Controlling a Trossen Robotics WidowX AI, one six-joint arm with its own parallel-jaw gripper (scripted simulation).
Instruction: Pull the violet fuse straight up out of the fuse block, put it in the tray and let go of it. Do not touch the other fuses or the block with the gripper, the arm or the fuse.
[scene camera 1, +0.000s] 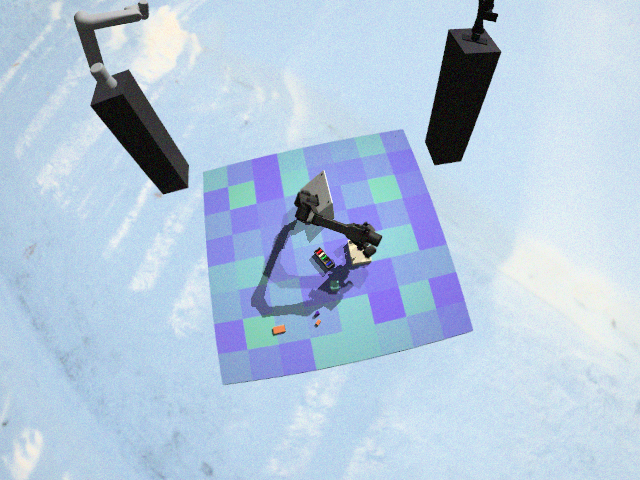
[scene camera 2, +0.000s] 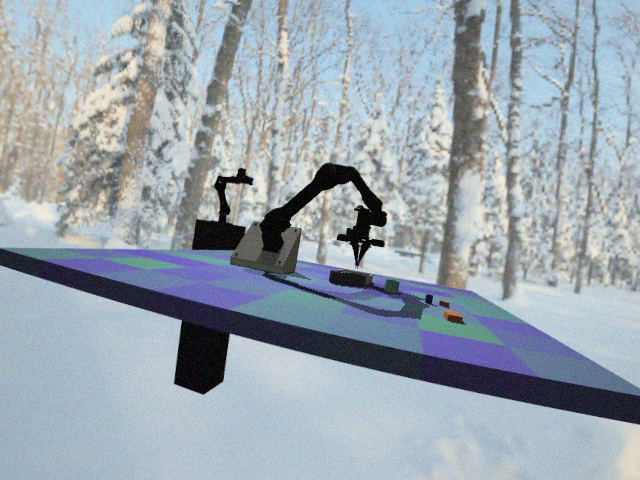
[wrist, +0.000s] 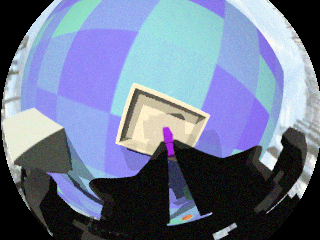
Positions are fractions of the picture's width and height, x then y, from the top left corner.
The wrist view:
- gripper: 0.53, 0.60
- beige tray: 0.44, 0.54
